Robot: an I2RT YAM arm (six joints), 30 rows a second.
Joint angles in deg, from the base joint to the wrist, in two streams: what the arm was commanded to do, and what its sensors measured. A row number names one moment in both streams.
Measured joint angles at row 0:
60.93, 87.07, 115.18, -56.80, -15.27, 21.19
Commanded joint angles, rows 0 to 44:
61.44, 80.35, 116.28, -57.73, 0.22, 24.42
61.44, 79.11, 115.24, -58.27, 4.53, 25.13
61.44, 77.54, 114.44, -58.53, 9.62, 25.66
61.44, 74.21, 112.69, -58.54, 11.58, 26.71
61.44, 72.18, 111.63, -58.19, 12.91, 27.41
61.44, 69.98, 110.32, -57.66, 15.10, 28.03
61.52, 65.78, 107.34, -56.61, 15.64, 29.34
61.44, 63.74, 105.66, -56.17, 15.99, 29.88
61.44, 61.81, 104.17, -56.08, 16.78, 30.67
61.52, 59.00, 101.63, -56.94, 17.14, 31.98
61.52, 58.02, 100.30, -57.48, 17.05, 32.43
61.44, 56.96, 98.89, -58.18, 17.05, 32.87
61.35, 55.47, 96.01, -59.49, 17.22, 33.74
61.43, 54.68, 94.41, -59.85, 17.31, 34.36
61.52, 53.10, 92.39, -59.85, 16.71, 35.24
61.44, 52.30, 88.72, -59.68, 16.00, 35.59
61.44, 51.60, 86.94, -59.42, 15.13, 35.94
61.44, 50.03, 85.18, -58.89, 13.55, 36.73
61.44, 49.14, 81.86, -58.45, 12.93, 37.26
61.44, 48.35, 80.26, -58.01, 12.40, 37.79
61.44, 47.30, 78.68, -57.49, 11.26, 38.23
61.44, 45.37, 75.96, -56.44, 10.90, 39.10
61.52, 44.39, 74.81, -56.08, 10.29, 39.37
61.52, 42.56, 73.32, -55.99, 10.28, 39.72
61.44, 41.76, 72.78, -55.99, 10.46, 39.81
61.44, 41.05, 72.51, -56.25, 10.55, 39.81
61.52, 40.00, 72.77, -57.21, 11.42, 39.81
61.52, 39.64, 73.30, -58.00, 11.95, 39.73
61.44, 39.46, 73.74, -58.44, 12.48, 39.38
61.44, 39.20, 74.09, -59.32, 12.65, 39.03
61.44, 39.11, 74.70, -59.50, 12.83, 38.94
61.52, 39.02, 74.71, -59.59, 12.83, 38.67
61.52, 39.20, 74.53, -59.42, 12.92, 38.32
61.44, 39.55, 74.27, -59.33, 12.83, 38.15
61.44, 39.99, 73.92, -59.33, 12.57, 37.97
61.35, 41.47, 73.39, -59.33, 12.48, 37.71
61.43, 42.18, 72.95, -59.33, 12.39, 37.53
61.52, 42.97, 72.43, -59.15, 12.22, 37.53
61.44, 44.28, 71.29, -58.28, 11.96, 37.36
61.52, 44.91, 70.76, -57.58, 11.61, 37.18
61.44, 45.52, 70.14, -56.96, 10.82, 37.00
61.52, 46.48, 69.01, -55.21, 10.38, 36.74
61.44, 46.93, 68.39, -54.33, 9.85, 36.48
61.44, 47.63, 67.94, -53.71, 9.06, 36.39
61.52, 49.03, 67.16, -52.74, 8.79, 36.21
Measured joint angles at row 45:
61.19, 46.94, 68.53, -57.25, 10.28, 37.41
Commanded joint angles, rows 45 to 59:
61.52, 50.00, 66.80, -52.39, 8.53, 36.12
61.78, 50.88, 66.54, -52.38, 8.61, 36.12
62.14, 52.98, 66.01, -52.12, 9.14, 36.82
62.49, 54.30, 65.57, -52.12, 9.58, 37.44
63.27, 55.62, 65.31, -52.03, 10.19, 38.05
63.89, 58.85, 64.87, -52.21, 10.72, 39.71
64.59, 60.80, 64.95, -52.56, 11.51, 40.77
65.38, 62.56, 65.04, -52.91, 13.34, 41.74
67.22, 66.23, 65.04, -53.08, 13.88, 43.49
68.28, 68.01, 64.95, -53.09, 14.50, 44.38
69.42, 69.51, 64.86, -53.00, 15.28, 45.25
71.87, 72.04, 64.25, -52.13, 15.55, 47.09
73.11, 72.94, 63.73, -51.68, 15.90, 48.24
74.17, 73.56, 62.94, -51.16, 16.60, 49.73
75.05, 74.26, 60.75, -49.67, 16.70, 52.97
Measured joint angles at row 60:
72.27, 73.56, 63.26, -52.03, 12.88, 45.10
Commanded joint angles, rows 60 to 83:
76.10, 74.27, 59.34, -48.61, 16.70, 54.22
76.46, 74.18, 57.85, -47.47, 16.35, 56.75
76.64, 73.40, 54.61, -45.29, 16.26, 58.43
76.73, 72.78, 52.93, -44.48, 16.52, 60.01
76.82, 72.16, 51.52, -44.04, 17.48, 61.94
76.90, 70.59, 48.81, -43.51, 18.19, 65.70
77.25, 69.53, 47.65, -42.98, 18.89, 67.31
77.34, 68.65, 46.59, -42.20, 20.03, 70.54
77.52, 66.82, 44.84, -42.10, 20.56, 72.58
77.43, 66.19, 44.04, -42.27, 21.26, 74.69
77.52, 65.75, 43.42, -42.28, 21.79, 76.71
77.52, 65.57, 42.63, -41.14, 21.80, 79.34
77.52, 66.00, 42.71, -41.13, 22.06, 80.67
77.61, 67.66, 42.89, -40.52, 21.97, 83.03
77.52, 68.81, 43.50, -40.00, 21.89, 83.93
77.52, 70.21, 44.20, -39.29, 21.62, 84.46
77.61, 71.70, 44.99, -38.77, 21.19, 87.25
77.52, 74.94, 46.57, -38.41, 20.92, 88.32
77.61, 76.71, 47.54, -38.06, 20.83, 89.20
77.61, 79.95, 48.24, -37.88, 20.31, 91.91
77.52, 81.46, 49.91, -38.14, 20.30, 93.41
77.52, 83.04, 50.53, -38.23, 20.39, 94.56
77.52, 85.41, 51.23, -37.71, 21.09, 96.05
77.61, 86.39, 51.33, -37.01, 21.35, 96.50
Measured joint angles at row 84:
77.06, 83.59, 48.31, -39.94, 18.17, 88.60
